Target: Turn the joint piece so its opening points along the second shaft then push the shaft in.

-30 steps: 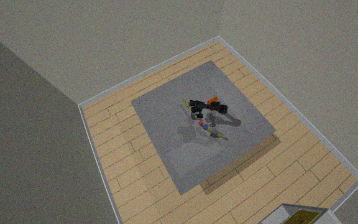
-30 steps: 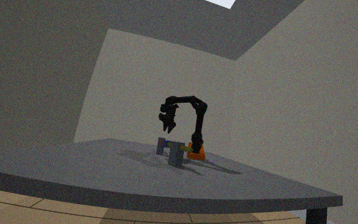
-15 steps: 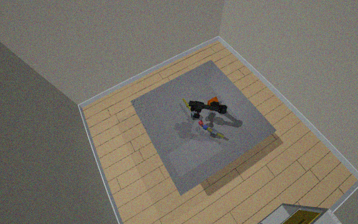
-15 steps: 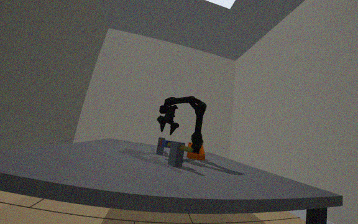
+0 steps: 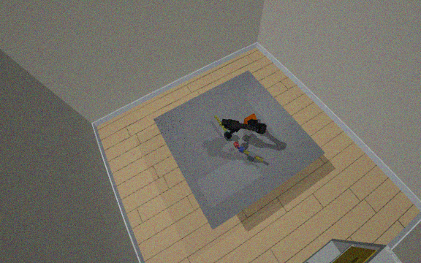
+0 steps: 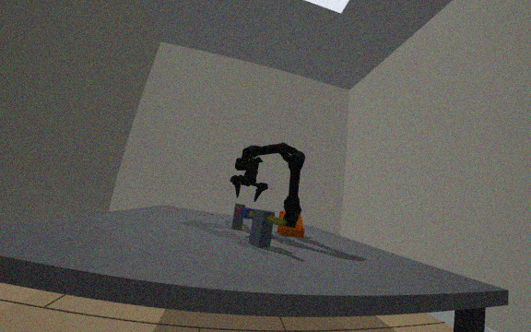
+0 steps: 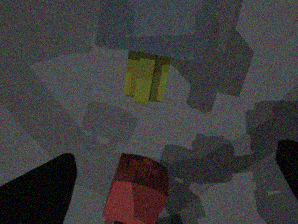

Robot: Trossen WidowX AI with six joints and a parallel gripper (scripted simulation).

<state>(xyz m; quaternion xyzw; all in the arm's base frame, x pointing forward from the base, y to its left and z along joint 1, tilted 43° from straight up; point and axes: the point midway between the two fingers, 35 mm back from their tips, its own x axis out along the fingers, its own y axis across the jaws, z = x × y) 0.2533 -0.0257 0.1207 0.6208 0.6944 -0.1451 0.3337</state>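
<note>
Right now the red joint piece is 1 cm ahead of my gripper tip, 8 cm to the left of it and 6 cm below it.
</note>
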